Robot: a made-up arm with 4 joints.
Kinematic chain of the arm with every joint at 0, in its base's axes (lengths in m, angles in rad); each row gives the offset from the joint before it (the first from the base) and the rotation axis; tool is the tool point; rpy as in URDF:
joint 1: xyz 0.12 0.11 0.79 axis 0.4 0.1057 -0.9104
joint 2: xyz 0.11 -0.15 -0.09 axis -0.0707 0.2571 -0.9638
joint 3: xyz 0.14 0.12 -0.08 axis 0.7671 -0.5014 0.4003
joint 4: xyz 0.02 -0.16 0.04 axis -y
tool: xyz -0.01 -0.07 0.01 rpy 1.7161 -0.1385 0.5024
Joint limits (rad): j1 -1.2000..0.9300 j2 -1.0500..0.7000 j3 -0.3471..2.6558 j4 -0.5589..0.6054
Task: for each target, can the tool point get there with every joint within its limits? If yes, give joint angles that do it. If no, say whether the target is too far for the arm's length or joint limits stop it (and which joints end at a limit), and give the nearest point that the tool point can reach.
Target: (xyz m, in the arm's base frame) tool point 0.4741 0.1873 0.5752
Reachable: yes | joints -0.0355 -0.8232 1.3617 -0.0053
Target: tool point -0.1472 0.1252 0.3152
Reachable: no: joint limits stop it (at a limit: joint 1, joint 2, joint 4) | nearest point -0.0068 -0.1453 0.4189 | short by 0.322 m
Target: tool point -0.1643 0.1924 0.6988
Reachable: no: joint limits stop it (at a limit: joint 1, joint 2, joint 3, joint 4) | nearest point 0.0084 0.3163 0.5652 | short by 0.251 m
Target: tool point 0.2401 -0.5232 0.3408
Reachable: no: too far | nearest point 0.2655 -0.2927 0.3711 | short by 0.234 m
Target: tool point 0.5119 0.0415 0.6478
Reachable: yes | joints -0.4206 -0.3593 0.4771 -0.0130
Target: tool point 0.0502 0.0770 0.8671
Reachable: no: joint limits stop it (at a limit: joint 1, joint 2, joint 3) | nearest point 0.2167 -0.1133 0.6877 | short by 0.310 m
